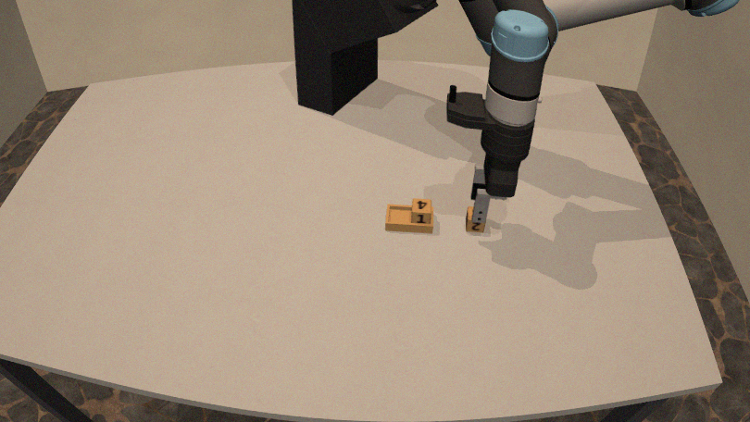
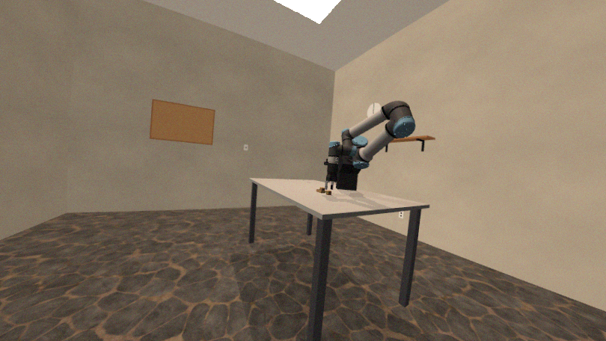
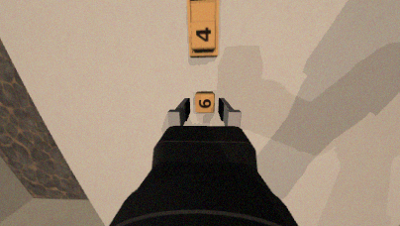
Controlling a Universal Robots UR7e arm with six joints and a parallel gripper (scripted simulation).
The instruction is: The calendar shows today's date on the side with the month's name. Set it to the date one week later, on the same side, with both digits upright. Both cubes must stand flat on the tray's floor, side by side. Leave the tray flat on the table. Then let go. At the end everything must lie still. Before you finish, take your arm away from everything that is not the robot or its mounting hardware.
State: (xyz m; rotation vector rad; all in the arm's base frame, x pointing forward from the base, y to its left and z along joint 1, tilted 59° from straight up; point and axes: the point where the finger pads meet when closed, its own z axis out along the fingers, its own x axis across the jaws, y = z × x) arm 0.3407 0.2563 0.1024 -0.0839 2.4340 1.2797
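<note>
My hand is 40 mm above the cube. Round my hand: orange tray 100 mm to the right, 50 mm below, 30 mm ahead.
</note>
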